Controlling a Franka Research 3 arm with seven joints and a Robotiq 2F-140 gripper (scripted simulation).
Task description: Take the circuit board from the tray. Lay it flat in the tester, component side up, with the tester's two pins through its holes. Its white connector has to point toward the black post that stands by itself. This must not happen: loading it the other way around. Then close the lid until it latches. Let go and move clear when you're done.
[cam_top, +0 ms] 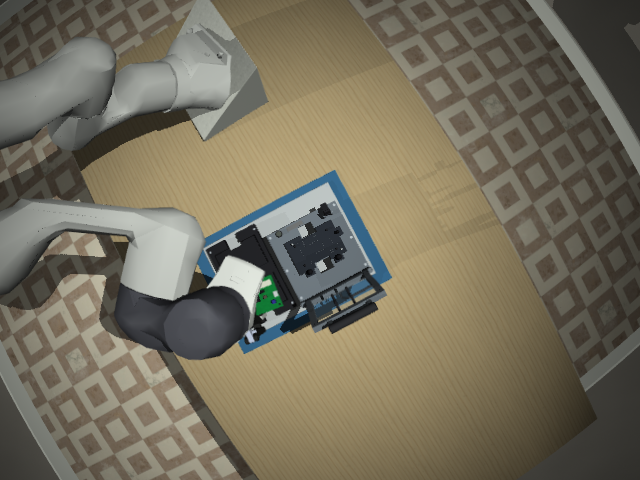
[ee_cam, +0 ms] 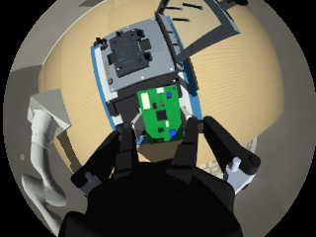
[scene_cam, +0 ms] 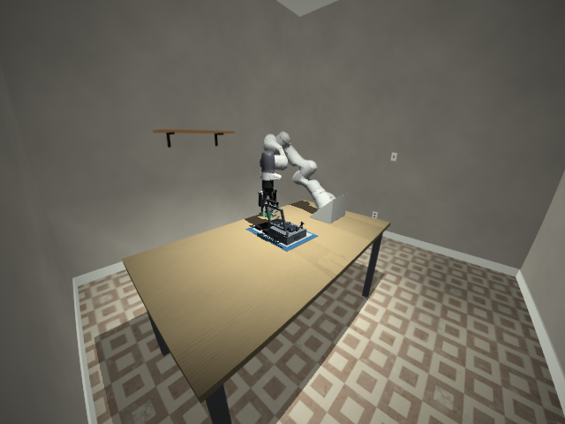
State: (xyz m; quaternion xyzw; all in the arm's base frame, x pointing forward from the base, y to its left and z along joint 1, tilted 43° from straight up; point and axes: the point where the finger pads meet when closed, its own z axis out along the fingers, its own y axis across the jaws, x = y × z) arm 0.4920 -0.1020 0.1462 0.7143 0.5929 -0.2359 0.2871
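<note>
Right now my hand is 20 mm above the green circuit board. Round my hand: black post: 240 mm to the left, 80 mm behind, 50 mm below; then tester lid: 160 mm to the left, 100 mm ahead, 40 mm above; then black nest: 180 mm to the left, 70 mm below, 20 mm behind.
</note>
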